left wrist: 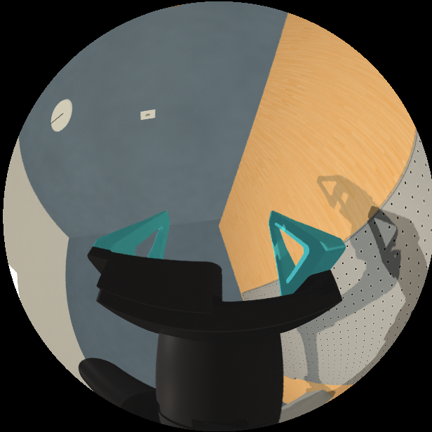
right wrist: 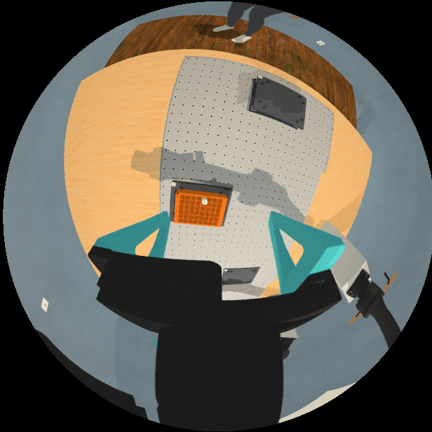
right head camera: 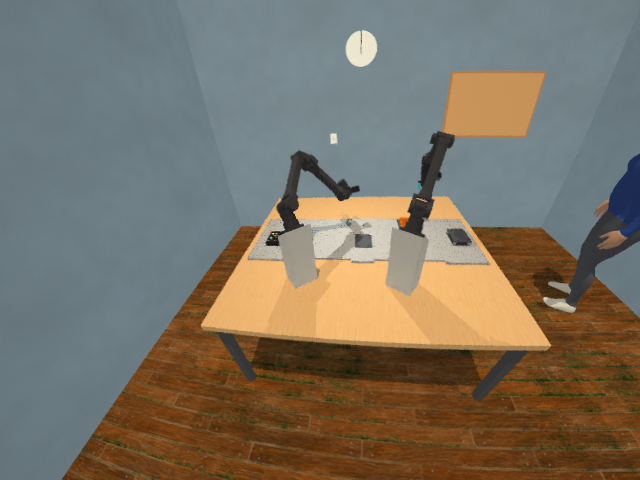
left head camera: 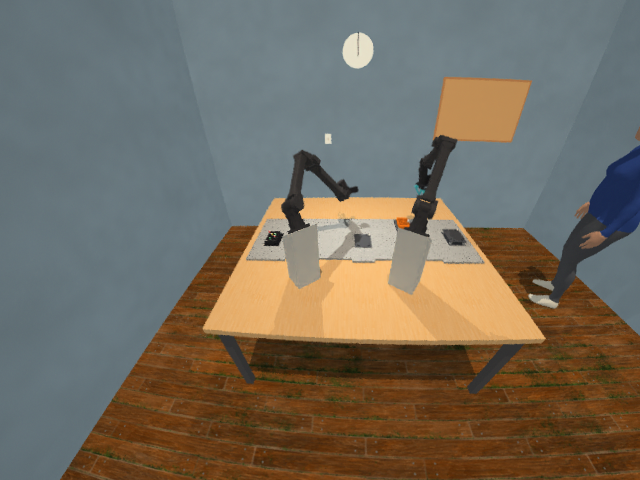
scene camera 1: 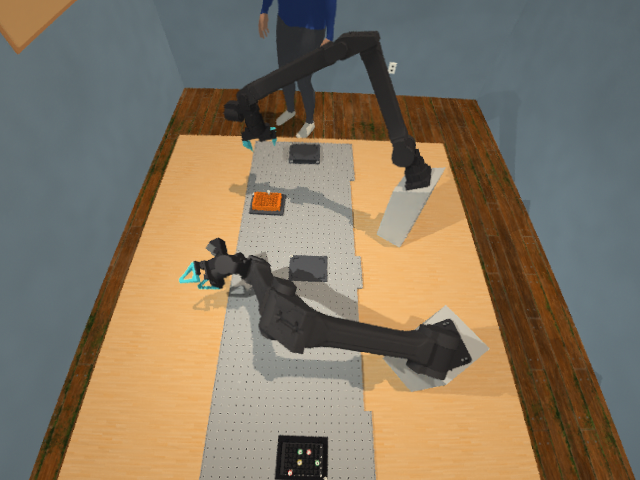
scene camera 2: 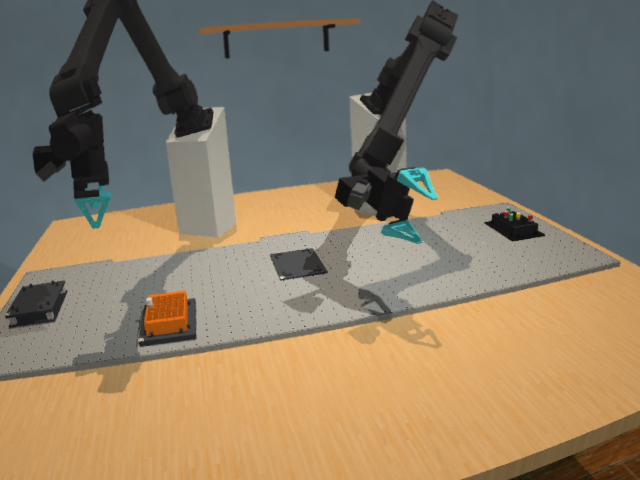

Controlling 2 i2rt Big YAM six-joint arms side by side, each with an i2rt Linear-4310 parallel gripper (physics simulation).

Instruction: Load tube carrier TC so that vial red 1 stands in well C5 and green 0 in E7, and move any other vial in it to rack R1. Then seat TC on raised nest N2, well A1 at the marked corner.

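Places are measured from the left arm's base along level axes (x ahead, y left, z up), in metres.
Pixels of known places: left gripper, fingertip midpoint: (scene camera 1: 189, 284) (scene camera 2: 427, 221); right gripper, fingertip midpoint: (scene camera 1: 263, 148) (scene camera 2: 95, 217); left arm's base at its link origin: (scene camera 1: 446, 344) (scene camera 2: 378, 107); right arm's base at its link origin: (right head camera: 411, 233) (scene camera 1: 418, 179) (scene camera 2: 195, 124).
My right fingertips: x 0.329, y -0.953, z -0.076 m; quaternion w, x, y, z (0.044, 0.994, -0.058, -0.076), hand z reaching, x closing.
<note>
Ahead of a thing's pixels: the offset from my right fingertips to its top centre. Level surfaces: height alone.
The orange carrier @(dx +0.031, dy +0.103, dz -0.217 m) (scene camera 1: 267, 201) (scene camera 2: 166, 312) (right wrist: 187, 214) sits on a dark low nest; a white-capped vial @(dx +0.014, dy +0.073, dz -0.198 m) (scene camera 2: 148, 300) (right wrist: 204, 201) stands in it near one edge. The black rack (scene camera 1: 279, 444) (scene camera 2: 512, 230) holds red, green and yellow vials; their numbers are unreadable. A raised dark nest @(dx -0.228, dy -0.178, dz -0.217 m) (scene camera 1: 304, 153) (scene camera 2: 36, 299) (right wrist: 282, 102) is bare. My right gripper (left head camera: 419, 189) (scene camera 1: 261, 144) (scene camera 2: 95, 226) (right wrist: 218, 216) is open and empty, pointing down high above the carrier's area. My left gripper (scene camera 1: 190, 282) (scene camera 2: 428, 220) (left wrist: 218, 216) is open and empty above the table, away from carrier and rack.
A flat dark nest @(dx -0.071, dy +0.481, dz -0.250 m) (left head camera: 362, 240) (scene camera 1: 308, 268) (scene camera 2: 298, 263) (right wrist: 241, 275) lies on the perforated board @(dz -0.260 m) (scene camera 1: 330, 217) (scene camera 2: 232, 299), between carrier and rack. The left arm reaches across the board in scene camera 1. A person (scene camera 1: 302, 51) stands beyond the table end there.
</note>
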